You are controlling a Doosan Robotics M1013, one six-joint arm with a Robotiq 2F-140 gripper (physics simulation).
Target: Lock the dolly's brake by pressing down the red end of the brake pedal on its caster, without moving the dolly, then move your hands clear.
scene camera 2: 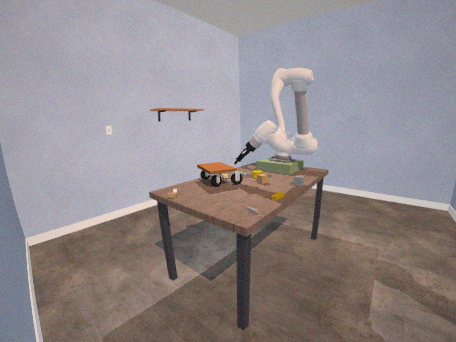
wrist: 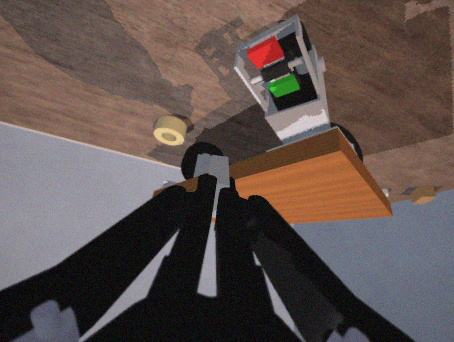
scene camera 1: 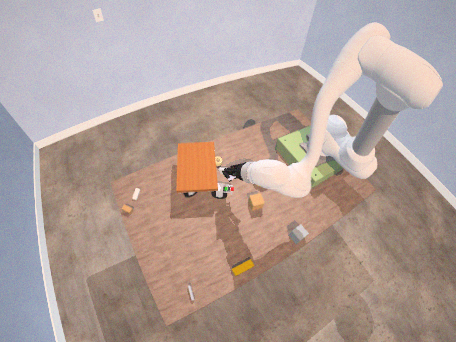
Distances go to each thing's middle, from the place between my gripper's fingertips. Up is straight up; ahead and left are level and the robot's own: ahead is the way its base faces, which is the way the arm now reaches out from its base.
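There's a pale yellow ring [wrist: 170, 130] 14 cm to the right of my hand, 11 cm below it and 4 cm behind it, and a dolly [scene camera 1: 196, 166] that's 10 cm ahead of my hand, 6 cm to the right of it and 7 cm below it. As for the caster [wrist: 299, 121], my gripper is 3 cm short of it, 8 cm to the right of it and 7 cm above it.
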